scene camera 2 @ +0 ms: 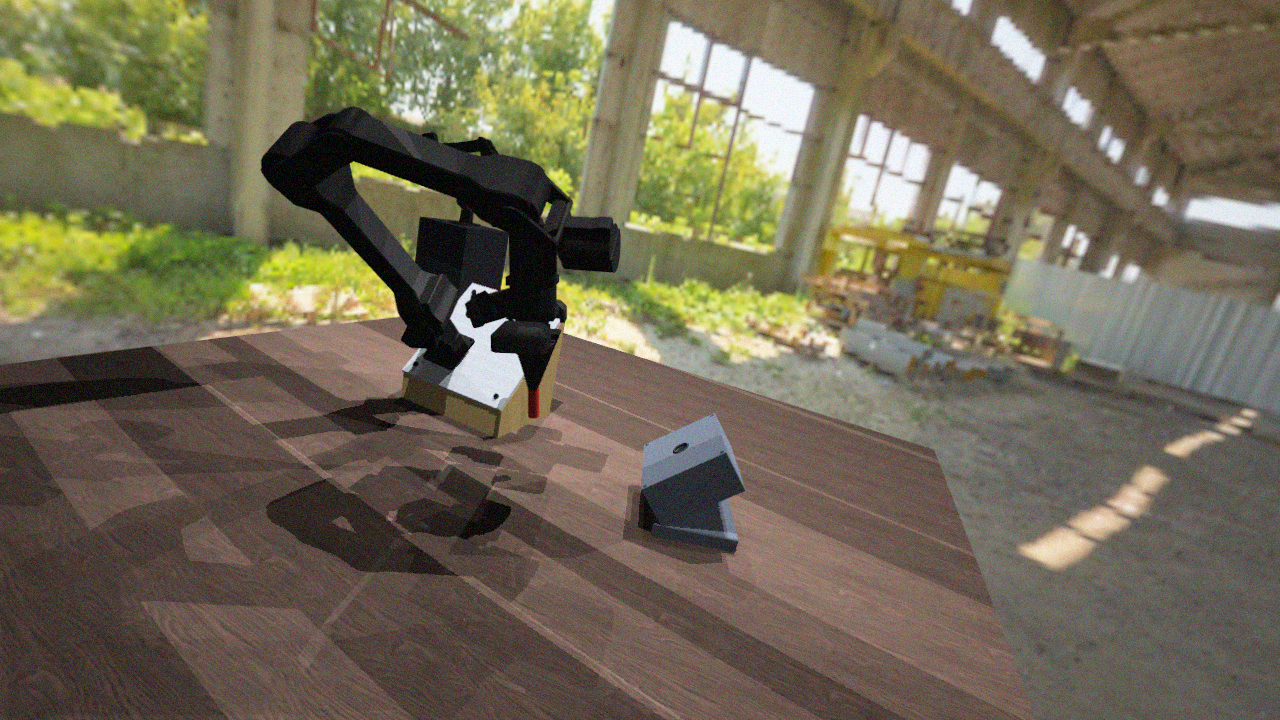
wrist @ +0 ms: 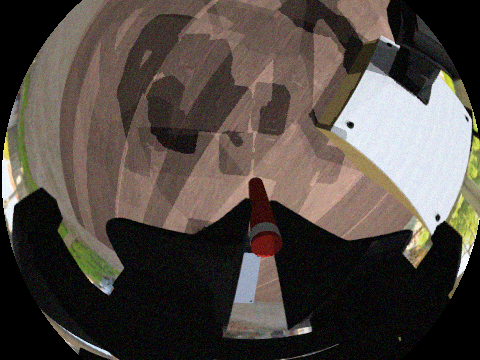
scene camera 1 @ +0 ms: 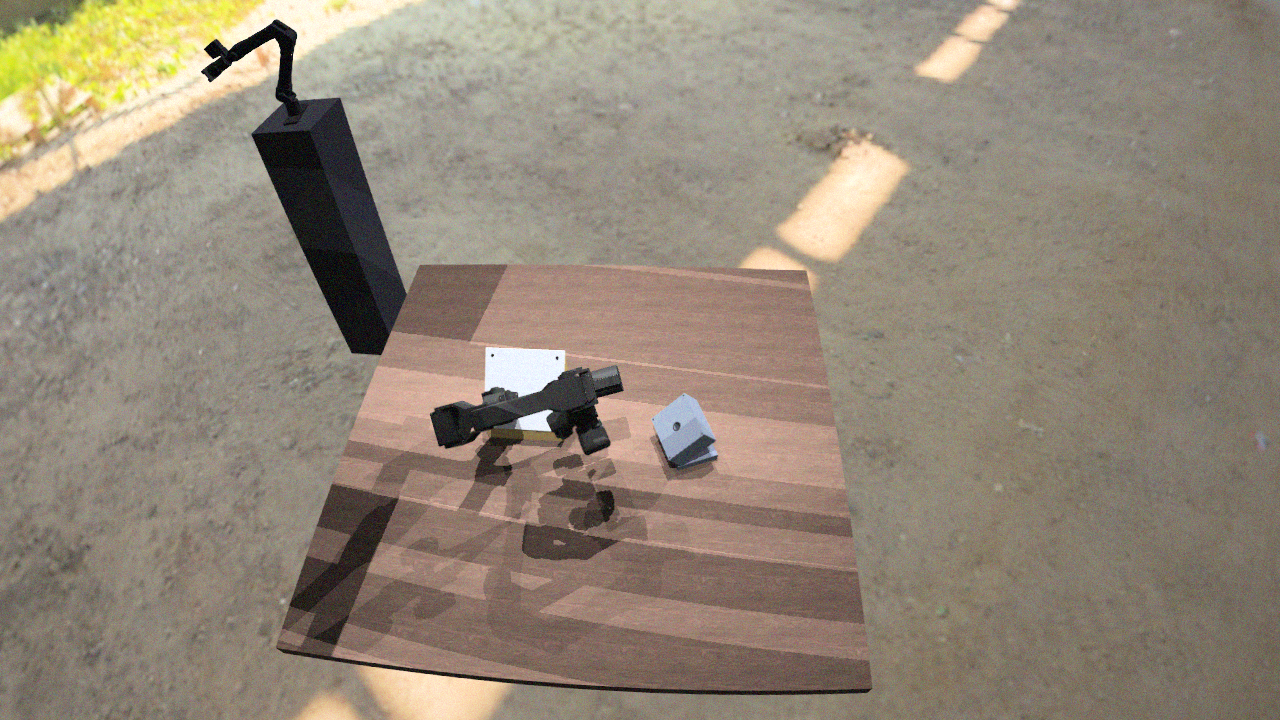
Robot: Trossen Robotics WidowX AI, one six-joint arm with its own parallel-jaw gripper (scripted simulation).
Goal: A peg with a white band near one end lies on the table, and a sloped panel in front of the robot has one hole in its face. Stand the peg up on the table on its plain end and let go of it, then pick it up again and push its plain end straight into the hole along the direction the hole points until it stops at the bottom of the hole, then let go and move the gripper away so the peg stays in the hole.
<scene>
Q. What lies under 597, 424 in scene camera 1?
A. My gripper.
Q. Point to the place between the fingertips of my gripper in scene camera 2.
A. At 534, 387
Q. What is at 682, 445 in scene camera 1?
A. A grey sloped panel.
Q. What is my gripper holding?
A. A red peg.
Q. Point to a grey sloped panel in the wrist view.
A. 246, 286
</scene>
